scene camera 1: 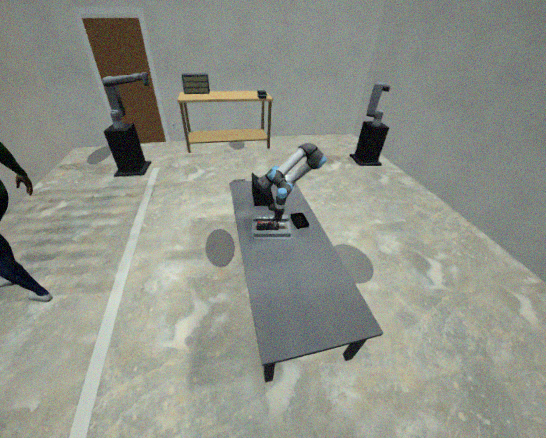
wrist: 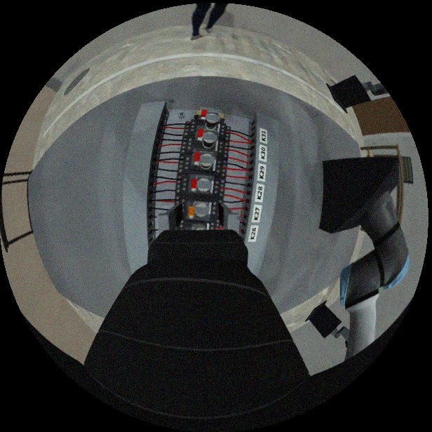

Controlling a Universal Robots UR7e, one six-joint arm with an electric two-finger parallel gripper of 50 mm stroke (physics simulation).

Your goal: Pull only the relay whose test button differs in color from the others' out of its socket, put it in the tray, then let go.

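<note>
A relay with an orange test button (wrist: 201,209) sits in its socket in the row, roughly level with the K27 label. The other relays whose buttons show, such as this one (wrist: 203,184), have red buttons. The nearest relay (wrist: 202,227) is largely hidden by the gripper body. My gripper (wrist: 200,210) (scene camera 1: 278,220) is open and empty, its fingers on either side of the orange-button relay in the wrist view; their exact height is unclear. The black tray (scene camera 1: 300,220) stands on the table right of the relay panel (scene camera 1: 272,235) in the scene view.
Red and black wires run from the sockets to slotted ducts along both sides of the row. Labels K26 to K31 (wrist: 256,213) line the right duct. The panel stands on a grey table (scene camera 1: 300,290). A black block (wrist: 350,192) stands by the arm base.
</note>
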